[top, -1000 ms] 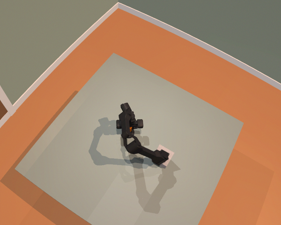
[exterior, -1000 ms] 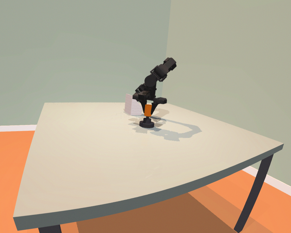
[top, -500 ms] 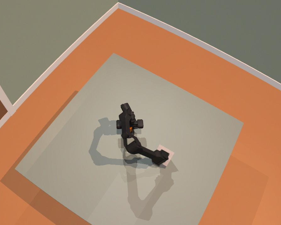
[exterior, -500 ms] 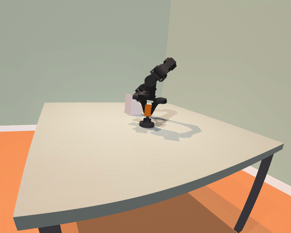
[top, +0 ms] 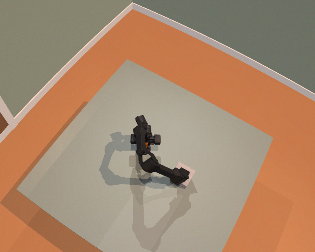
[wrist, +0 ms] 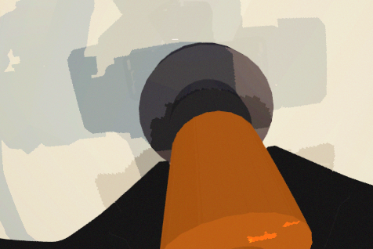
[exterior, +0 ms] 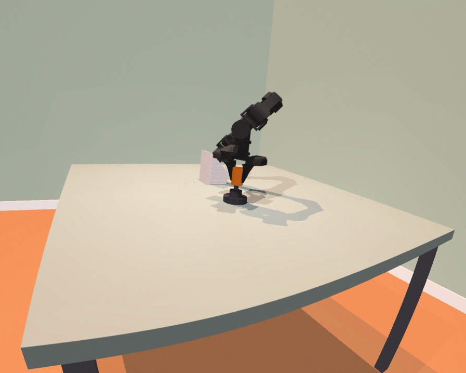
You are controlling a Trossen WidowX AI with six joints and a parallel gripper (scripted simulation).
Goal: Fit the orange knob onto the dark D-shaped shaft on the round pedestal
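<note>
Now: gripper tip 2 cm below the orange knob. From my gripper tip the other things lie so: dark pedestal 4 cm below.
</note>
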